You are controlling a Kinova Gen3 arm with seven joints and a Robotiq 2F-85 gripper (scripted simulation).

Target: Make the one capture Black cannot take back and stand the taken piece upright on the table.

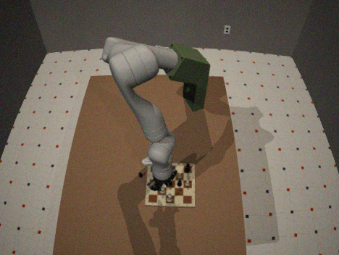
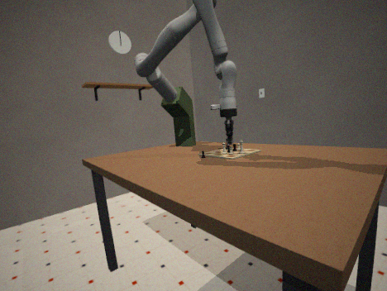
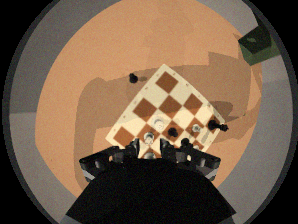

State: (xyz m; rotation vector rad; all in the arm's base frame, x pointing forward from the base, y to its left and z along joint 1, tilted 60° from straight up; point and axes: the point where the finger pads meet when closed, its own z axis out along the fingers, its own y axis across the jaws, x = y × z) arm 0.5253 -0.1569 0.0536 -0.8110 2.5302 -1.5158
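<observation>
Now: hand 3 cm past the chessboard, 4 cm to the right of it and 7 cm above it. The rest, counted from my hand: tall black piece 8 cm behind, 13 cm to the left, 3 cm below.
</observation>
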